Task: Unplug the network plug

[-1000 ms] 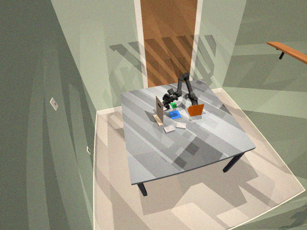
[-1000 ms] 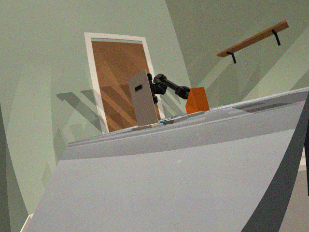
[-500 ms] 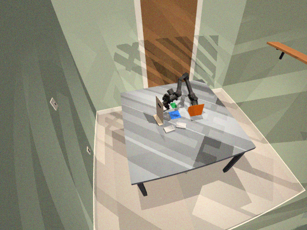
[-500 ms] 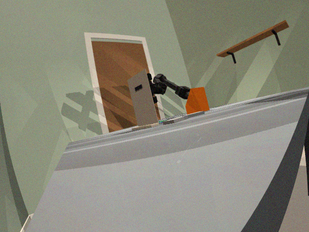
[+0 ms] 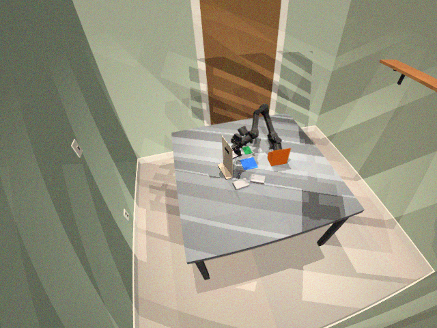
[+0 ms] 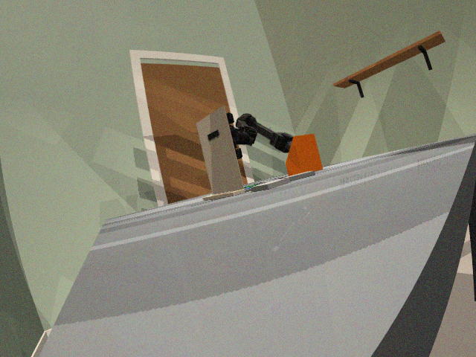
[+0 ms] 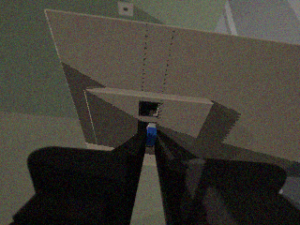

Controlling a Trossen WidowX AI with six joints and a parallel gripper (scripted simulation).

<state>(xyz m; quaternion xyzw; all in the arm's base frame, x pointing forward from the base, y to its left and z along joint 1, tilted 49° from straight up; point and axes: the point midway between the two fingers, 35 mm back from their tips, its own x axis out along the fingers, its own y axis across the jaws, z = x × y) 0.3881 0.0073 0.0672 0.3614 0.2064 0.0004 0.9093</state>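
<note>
My gripper tip is 220 mm above the blue marked square, 170 mm past it and 10 mm to the left of it. From my gripper tip the other things lie so: green tile: 220 mm below, 220 mm behind, 160 mm to the right; then beige panel: 80 mm below, 30 mm ahead.
</note>
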